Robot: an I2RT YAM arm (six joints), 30 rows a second.
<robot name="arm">
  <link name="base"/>
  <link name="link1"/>
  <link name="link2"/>
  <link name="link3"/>
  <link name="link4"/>
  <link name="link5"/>
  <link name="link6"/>
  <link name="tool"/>
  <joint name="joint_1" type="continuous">
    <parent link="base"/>
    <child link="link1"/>
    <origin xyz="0 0 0.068" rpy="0 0 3.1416"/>
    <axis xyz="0 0 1"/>
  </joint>
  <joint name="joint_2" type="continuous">
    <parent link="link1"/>
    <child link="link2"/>
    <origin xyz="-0.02 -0.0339 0.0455" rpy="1.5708 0 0"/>
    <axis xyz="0 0 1"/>
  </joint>
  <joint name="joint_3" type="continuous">
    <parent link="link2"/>
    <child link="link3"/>
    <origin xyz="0.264 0 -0.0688" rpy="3.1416 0 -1.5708"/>
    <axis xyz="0 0 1"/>
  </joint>
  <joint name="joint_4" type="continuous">
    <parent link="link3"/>
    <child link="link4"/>
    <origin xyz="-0.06 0.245 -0.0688" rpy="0 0 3.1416"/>
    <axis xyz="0 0 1"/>
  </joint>
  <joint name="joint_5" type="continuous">
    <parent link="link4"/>
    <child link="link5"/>
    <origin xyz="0.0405 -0.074 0.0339" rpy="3.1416 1.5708 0"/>
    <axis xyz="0 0 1"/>
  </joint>
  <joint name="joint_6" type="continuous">
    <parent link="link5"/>
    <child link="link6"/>
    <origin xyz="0 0.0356 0.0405" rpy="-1.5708 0 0"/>
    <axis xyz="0 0 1"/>
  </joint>
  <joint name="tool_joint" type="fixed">
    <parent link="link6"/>
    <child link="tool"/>
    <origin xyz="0 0 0" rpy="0 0 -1.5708"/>
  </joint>
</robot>
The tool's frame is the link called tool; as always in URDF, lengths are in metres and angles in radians. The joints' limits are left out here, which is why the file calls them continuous.
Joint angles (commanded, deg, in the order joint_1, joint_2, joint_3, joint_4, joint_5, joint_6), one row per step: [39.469 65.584 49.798 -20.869 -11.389 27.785]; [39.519 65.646 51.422 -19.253 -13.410 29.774]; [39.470 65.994 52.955 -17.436 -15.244 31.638]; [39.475 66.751 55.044 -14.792 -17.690 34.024]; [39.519 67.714 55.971 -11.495 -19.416 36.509]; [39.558 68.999 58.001 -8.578 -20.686 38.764]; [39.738 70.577 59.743 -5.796 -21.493 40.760]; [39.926 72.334 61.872 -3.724 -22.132 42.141]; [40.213 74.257 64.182 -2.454 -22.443 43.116]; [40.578 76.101 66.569 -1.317 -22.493 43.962]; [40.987 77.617 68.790 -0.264 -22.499 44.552]
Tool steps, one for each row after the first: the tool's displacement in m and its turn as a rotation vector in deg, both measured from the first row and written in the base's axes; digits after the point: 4 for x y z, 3 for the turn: [0.0019 0.0034 0.0121 3.872 -0.372 0.588]; [0.0046 0.0068 0.0229 7.420 -0.740 1.139]; [0.0085 0.0119 0.0370 11.971 -1.242 2.207]; [0.0126 0.0169 0.0443 15.757 -1.336 2.794]; [0.0179 0.0225 0.0562 19.463 -2.040 3.293]; [0.0234 0.0288 0.0647 22.434 -2.487 3.682]; [0.0292 0.0353 0.0734 24.742 -3.049 4.208]; [0.0349 0.0424 0.0807 26.295 -3.395 4.627]; [0.0402 0.0495 0.0883 27.751 -3.920 4.961]; [0.0440 0.0558 0.0962 29.137 -4.701 5.428]
